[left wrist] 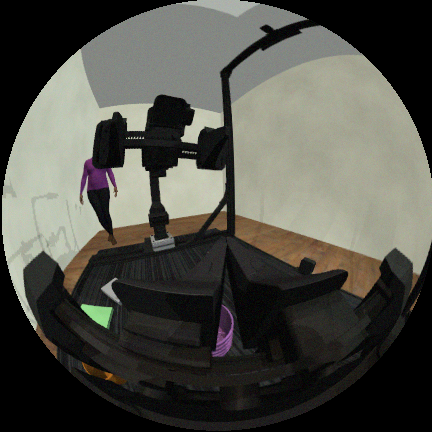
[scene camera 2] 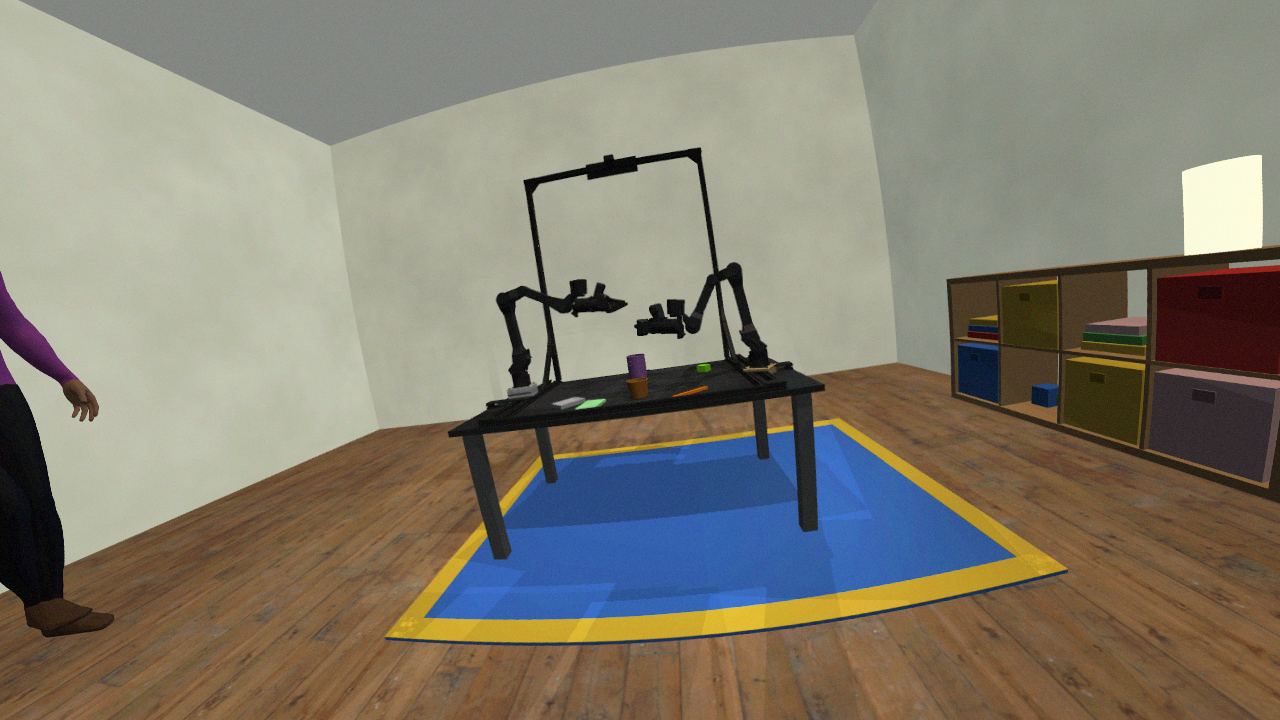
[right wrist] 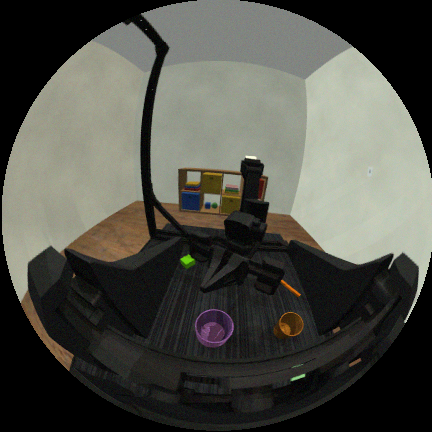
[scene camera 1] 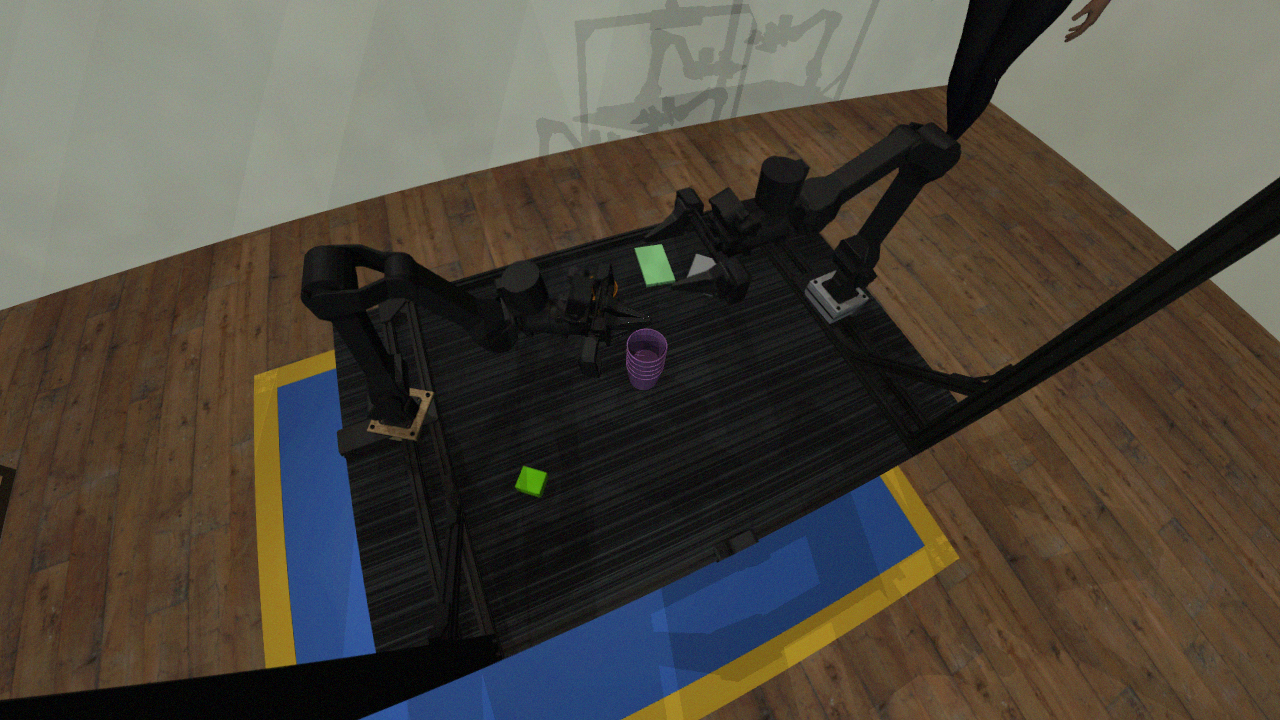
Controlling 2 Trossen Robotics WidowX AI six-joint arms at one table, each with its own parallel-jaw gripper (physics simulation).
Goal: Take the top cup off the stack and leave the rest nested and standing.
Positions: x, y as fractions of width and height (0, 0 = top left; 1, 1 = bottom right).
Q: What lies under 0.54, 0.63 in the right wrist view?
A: My left gripper.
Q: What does my left gripper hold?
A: Nothing.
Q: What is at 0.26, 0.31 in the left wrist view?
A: My right gripper.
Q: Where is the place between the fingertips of my right gripper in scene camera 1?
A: At 0.51, 0.36
